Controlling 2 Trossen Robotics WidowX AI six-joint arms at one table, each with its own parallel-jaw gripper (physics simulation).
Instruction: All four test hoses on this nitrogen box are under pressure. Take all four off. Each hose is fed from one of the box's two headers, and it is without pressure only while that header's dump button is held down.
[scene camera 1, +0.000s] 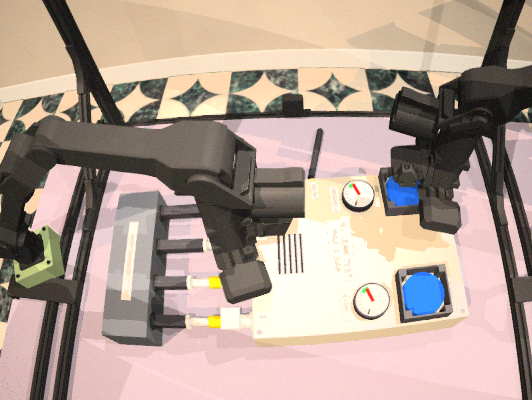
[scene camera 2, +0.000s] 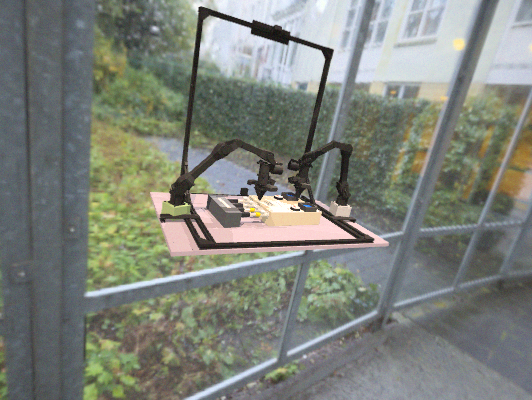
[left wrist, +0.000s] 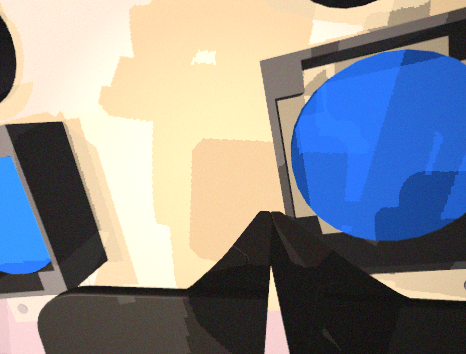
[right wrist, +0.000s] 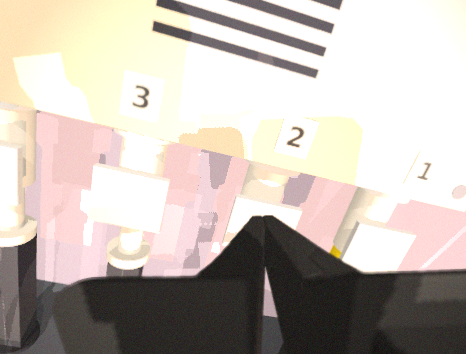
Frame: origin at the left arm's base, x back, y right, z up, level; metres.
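Where they show: left gripper, fingertip midpoint: (scene camera 1: 420, 210) (scene camera 2: 296, 197) (left wrist: 268, 221); right gripper, fingertip midpoint: (scene camera 1: 238, 264) (scene camera 2: 259, 200) (right wrist: 262, 225); left arm's base, origin of the base link: (scene camera 2: 341, 204); right arm's base, origin of the base link: (scene camera 1: 31, 252) (scene camera 2: 176, 203).
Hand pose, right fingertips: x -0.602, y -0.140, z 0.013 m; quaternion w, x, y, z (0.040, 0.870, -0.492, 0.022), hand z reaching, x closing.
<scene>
Each offset is from my right fingertips to the top centre of the thing. "pt": to the spot under its first point.
The cream nitrogen box {pt dy -0.060, dx +0.140, dz -0.026 m} (scene camera 1: 320, 320) (scene camera 2: 295, 218) has a blue upper dump button {dy +0.186, dx +0.251, dz -0.010 m} (scene camera 1: 400, 194) (left wrist: 380, 145) and a blue lower dump button {dy +0.001, dx +0.297, dz -0.010 m} (scene camera 1: 423, 293) (left wrist: 20, 215). My left gripper (scene camera 1: 425, 197) (scene camera 2: 300, 196) (left wrist: 268, 221) is shut and empty, its tips by a corner of the upper button's housing, off the blue cap. My right gripper (scene camera 1: 250, 265) (scene camera 2: 261, 198) (right wrist: 262, 225) is shut and empty, its tips over hose 2's white block {dy -0.014, dx -0.015, dz -0.029 m} (right wrist: 237, 220). Hose 1 {pt dy -0.095, dx -0.048, dz -0.044 m} (scene camera 1: 200, 321) (right wrist: 380, 245) and hose 2 {pt dy -0.030, dx -0.066, dz -0.045 m} (scene camera 1: 200, 283) show yellow bands. Hose 3 {pt dy +0.054, dx -0.029, dz -0.029 m} (right wrist: 130, 197) shows none; hose 4 {pt dy +0.107, dx -0.047, dz -0.029 m} (right wrist: 10, 180) is partly cut off.
A grey block {pt dy -0.136, dx -0.155, dz -0.026 m} (scene camera 1: 132, 325) (scene camera 2: 225, 212) with black hose ends lies left of the box. The upper gauge {pt dy +0.161, dx +0.169, dz -0.012 m} (scene camera 1: 358, 195) and lower gauge {pt dy -0.021, dx +0.213, dz -0.011 m} (scene camera 1: 371, 300) both have red needles toward green. A black rod {pt dy +0.299, dx +0.075, dz -0.092 m} (scene camera 1: 316, 152) lies behind the box. The right arm covers hose 4's connection in scene camera 1.
</scene>
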